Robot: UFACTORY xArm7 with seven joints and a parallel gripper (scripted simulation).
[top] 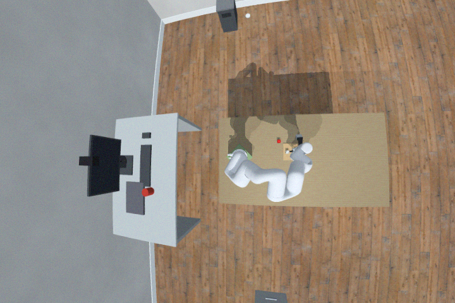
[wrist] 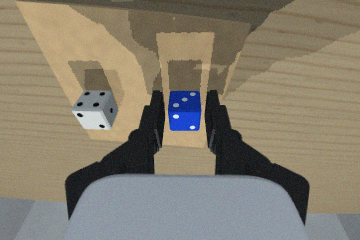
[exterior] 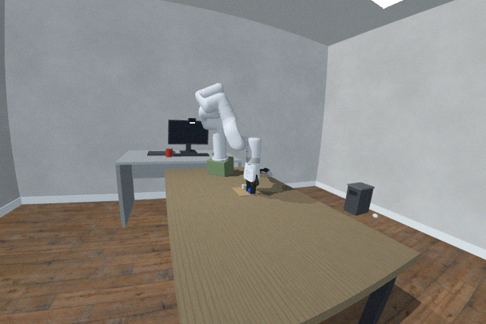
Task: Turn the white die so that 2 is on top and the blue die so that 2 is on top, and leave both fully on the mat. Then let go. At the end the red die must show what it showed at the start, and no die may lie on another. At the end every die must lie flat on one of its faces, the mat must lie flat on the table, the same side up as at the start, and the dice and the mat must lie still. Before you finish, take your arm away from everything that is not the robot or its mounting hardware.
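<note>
Now: hand 1 cm above the blue die. The rest, counted from my hand: red die 15 cm behind, 7 cm to the left, 1 cm below; then white die 7 cm behind, 1 cm to the right, 1 cm below; then tan mat 4 cm behind, 2 cm below, 1 cm to the right.
</note>
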